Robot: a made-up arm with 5 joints.
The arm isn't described. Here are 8 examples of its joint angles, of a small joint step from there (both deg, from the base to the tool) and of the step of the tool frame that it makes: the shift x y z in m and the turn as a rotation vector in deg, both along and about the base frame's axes.
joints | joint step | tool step
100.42 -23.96 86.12 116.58 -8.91 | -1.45 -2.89 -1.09 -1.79 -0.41 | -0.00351 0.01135 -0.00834 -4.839 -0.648 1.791
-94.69 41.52 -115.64 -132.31 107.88 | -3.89 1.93 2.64 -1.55 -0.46 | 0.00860 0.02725 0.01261 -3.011 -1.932 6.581
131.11 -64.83 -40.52 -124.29 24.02 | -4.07 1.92 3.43 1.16 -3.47 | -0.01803 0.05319 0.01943 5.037 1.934 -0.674
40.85 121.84 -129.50 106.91 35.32 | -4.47 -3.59 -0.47 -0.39 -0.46 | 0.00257 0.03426 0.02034 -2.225 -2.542 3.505
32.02 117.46 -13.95 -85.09 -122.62 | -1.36 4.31 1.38 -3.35 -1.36 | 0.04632 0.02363 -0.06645 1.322 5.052 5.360
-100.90 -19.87 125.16 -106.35 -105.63 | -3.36 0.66 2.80 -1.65 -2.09 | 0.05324 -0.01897 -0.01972 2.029 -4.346 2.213
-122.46 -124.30 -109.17 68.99 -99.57 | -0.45 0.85 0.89 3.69 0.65 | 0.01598 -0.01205 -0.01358 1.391 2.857 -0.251
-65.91 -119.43 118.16 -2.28 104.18 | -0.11 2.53 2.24 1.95 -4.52 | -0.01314 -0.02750 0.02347 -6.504 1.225 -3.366
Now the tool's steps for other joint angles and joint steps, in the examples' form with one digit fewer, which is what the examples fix.
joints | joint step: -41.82 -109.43 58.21 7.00 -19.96 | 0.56 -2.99 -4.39 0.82 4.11
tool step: 0.0425 -0.0012 -0.0266 1.03 0.87 4.09
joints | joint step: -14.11 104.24 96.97 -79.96 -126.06 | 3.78 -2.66 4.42 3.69 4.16
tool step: 0.0154 -0.0229 0.0204 -1.47 0.55 -3.12
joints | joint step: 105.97 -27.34 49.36 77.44 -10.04 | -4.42 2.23 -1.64 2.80 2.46
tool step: -0.0193 0.0316 0.0064 4.83 0.21 5.42
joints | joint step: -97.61 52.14 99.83 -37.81 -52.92 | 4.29 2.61 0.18 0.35 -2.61
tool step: 0.0073 0.0783 -0.0135 -3.35 0.21 -1.69
